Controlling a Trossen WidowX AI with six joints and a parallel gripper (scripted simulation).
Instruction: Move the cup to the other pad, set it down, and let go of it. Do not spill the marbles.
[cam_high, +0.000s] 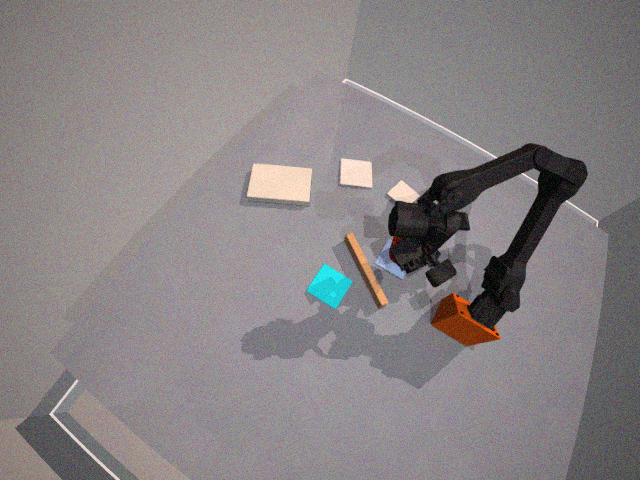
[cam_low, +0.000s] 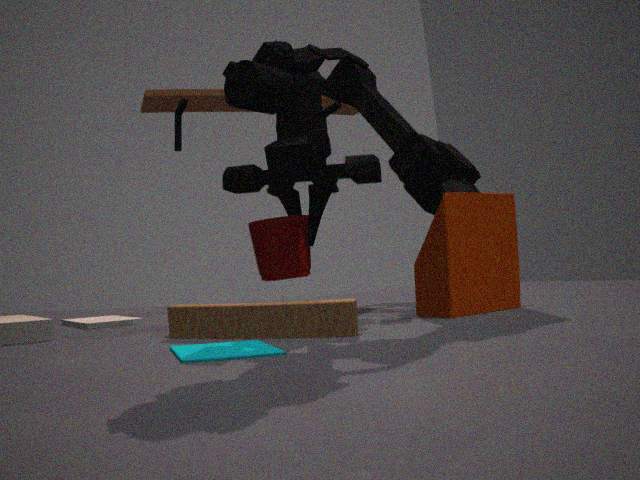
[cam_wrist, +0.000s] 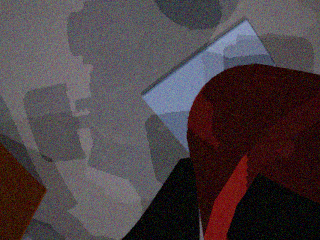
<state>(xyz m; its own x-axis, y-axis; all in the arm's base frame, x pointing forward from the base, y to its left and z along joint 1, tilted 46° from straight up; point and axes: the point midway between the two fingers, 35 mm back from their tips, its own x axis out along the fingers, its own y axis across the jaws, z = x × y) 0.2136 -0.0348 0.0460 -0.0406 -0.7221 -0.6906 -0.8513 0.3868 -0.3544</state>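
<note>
The low wooden bar is 9 cm below my gripper tip, 8 cm ahead of it and 5 cm to the left of it. The rest, counted from my gripper tip: pale blue pad 10 cm below, 3 cm to the right, 2 cm ahead; then red cup 3 cm ahead, 2 cm to the right.
</note>
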